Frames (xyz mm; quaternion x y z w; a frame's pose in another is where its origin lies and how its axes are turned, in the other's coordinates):
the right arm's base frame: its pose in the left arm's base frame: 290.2 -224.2 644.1 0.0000 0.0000 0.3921 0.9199
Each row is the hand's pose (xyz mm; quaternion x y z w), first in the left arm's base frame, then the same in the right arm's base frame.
Working: the left arm's base frame: its pose in the right arm's base frame: -39.2 364.6 -644.1 0.0000 0.0000 -0.3921 0.9199

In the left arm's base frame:
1: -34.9 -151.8 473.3 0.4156 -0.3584 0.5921 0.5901
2: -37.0 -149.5 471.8 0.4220 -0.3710 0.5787 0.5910
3: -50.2 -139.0 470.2 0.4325 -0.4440 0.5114 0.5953
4: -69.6 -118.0 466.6 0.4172 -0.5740 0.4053 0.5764
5: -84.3 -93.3 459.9 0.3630 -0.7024 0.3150 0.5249
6: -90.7 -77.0 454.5 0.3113 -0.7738 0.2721 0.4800
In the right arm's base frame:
1: -172.9 284.7 -170.8 0.2418 -0.4927 0.3133 0.7750
2: -172.7 287.8 -172.3 0.2427 -0.5068 0.3006 0.7706
3: -174.3 304.6 -173.9 0.2238 -0.5780 0.2370 0.7481
4: -172.5 333.1 -177.5 0.1587 -0.6916 0.1468 0.6892
5: -164.9 360.8 -184.2 0.0585 -0.7885 0.0840 0.6064
6: -157.6 376.7 -189.6 -0.0170 -0.8338 0.0621 0.5482

